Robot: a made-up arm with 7 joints.
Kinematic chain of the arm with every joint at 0, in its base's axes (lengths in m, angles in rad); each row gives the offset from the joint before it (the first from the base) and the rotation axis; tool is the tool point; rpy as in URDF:
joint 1: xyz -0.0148 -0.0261 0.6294 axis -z
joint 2: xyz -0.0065 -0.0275 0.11 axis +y
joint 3: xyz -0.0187 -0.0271 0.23 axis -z
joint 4: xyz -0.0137 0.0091 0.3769 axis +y
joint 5: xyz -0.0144 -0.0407 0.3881 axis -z
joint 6: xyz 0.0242 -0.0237 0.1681 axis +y
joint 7: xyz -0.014 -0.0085 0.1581 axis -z
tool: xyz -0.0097 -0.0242 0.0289 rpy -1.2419 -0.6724 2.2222
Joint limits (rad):
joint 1: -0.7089..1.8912
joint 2: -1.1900..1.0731
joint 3: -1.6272..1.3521
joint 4: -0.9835..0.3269
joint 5: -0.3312..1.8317
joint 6: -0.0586..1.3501
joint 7: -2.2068..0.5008
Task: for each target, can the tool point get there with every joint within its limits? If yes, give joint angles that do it. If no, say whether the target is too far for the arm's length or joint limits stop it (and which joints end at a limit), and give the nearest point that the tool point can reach.
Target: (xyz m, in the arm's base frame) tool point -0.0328 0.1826 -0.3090
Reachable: no: joint limits stop it (at a limit: joint 2, joint 4, joint 5, joint 6) | nearest point -0.1027 0.9935 0.4574 | short by 1.118 m
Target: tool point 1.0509 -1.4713 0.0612
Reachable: no: too far | nearest point 0.6820 -0.9711 0.9775 | short by 1.107 m
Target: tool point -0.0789 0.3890 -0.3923
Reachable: no: joint limits stop it (at a limit: joint 2, joint 4, joint 5, joint 6) | nearest point -0.1715 0.9885 0.4546 | short by 1.042 m
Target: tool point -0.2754 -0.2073 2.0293
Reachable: yes | joints 1.1785 0.0973 -0.6902 -0.1904 1.4022 0.6322 -1.1458
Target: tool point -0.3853 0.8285 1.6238
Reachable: yes | joints 1.2914 -0.9318 -0.7371 -0.0212 0.5118 1.0446 -0.7363
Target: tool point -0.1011 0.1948 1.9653
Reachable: yes | joints 0.9334 0.1798 0.7588 -0.4972 1.6161 0.8648 -1.7706
